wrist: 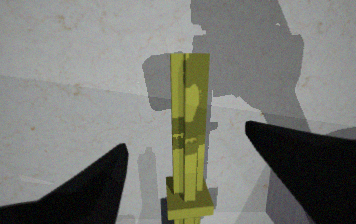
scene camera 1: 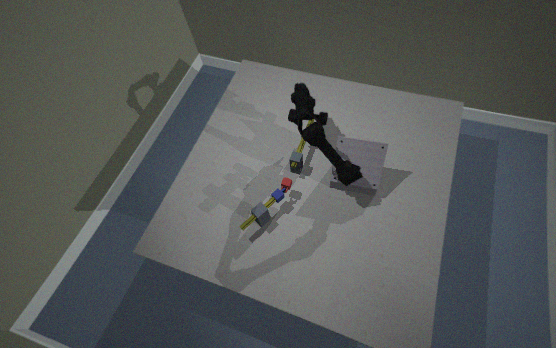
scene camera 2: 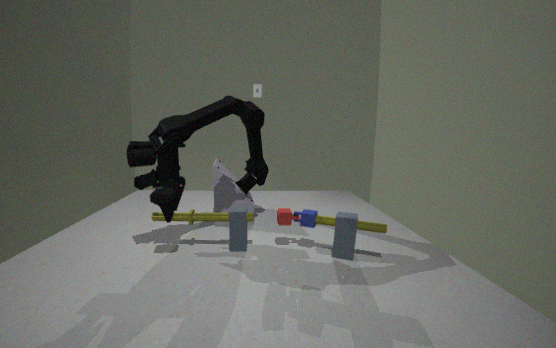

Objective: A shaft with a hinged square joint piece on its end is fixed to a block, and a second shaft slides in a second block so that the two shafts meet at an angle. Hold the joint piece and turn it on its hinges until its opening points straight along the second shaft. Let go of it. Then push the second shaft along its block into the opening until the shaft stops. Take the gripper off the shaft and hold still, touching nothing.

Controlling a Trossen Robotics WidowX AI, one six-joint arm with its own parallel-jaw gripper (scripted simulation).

Path:
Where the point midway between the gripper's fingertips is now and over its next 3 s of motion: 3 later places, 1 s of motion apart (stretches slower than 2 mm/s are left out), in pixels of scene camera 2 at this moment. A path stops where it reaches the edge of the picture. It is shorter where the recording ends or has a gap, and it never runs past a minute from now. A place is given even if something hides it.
The gripper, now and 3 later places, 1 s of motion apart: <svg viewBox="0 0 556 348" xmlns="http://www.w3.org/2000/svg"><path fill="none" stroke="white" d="M171 216L173 226L180 227L195 227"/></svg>

